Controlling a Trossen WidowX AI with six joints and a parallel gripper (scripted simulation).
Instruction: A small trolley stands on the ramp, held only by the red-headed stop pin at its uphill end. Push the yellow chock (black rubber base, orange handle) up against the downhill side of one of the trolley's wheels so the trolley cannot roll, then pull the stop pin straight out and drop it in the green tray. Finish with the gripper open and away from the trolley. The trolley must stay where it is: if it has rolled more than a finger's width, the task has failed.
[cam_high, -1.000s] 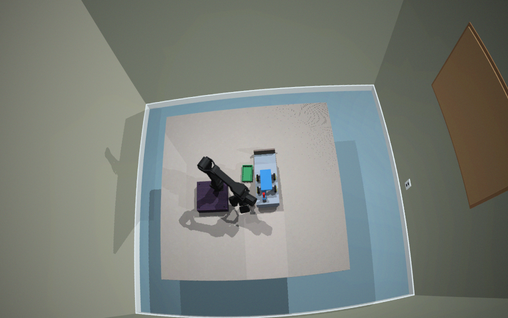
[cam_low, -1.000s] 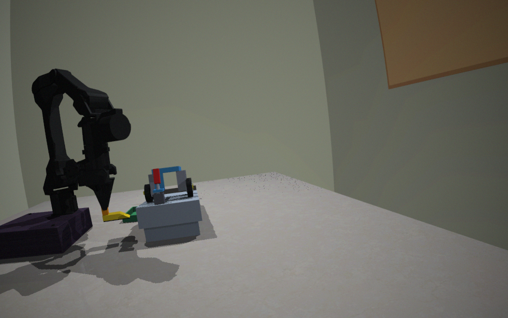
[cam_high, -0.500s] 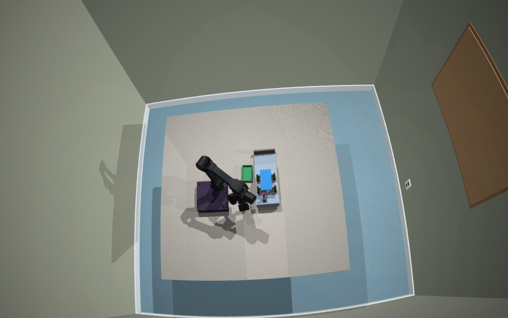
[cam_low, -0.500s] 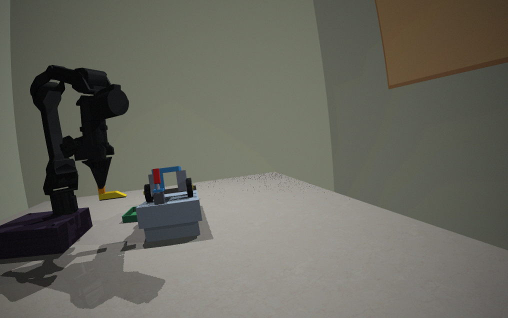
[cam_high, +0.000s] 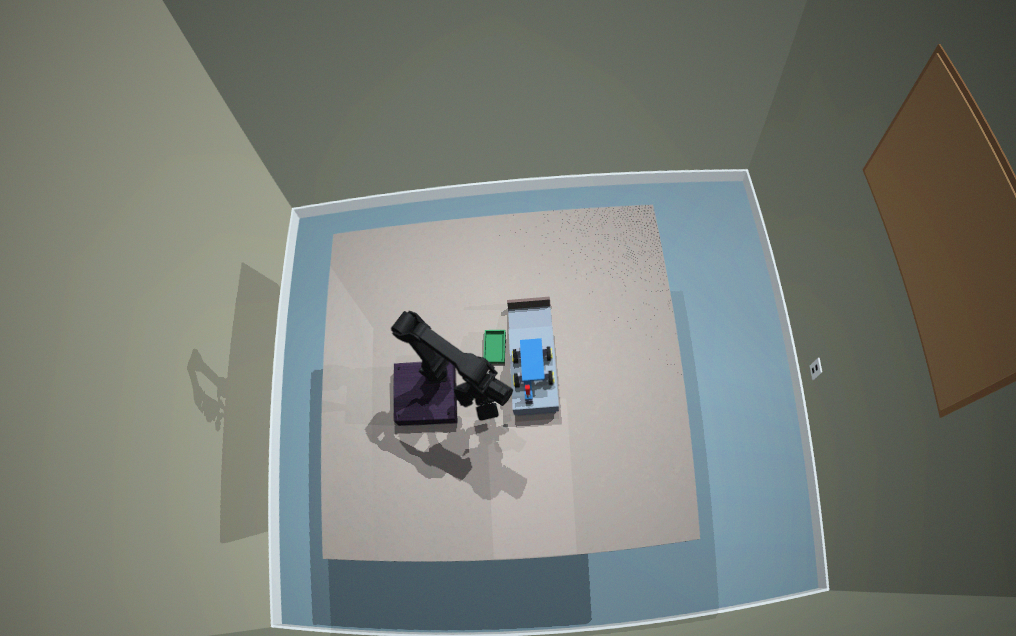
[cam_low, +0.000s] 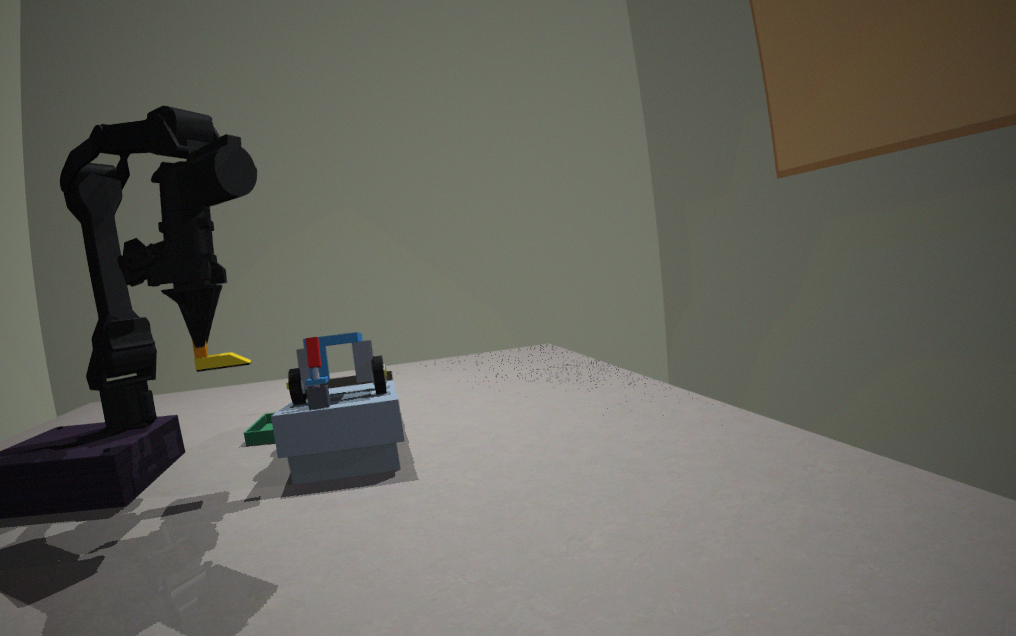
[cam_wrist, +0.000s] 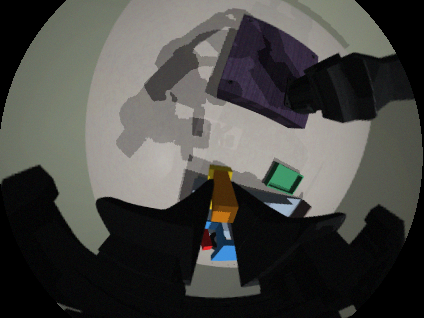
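The yellow chock lies 20 mm ahead of my gripper tip and 10 mm below it. Round my gripper tip: blue trolley: 170 mm ahead, 90 mm to the left, 60 mm below; green tray: 220 mm to the left, 180 mm below, 50 mm ahead; red-headed stop pin: 130 mm ahead, 50 mm below.
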